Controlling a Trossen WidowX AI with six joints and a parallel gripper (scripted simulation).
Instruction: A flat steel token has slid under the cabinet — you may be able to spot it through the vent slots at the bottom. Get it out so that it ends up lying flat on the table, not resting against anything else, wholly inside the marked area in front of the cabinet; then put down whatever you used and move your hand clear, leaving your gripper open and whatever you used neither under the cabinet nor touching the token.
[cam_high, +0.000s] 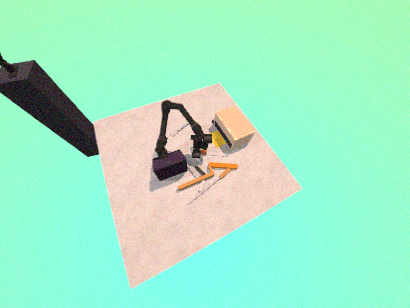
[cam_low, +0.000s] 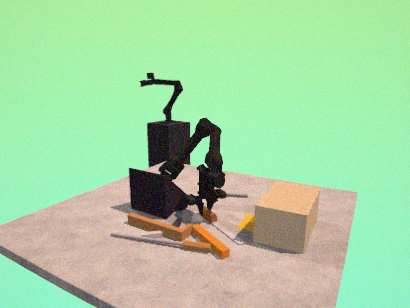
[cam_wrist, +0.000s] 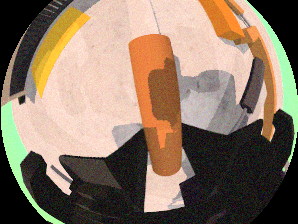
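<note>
Now: gripper tip 13 cm to the left of the dark-handled tool and 4 cm past it. From my gripper tip the other things lie so: orange bar (17 cm to the right, 16 cm ahead, 1 cm above).
</note>
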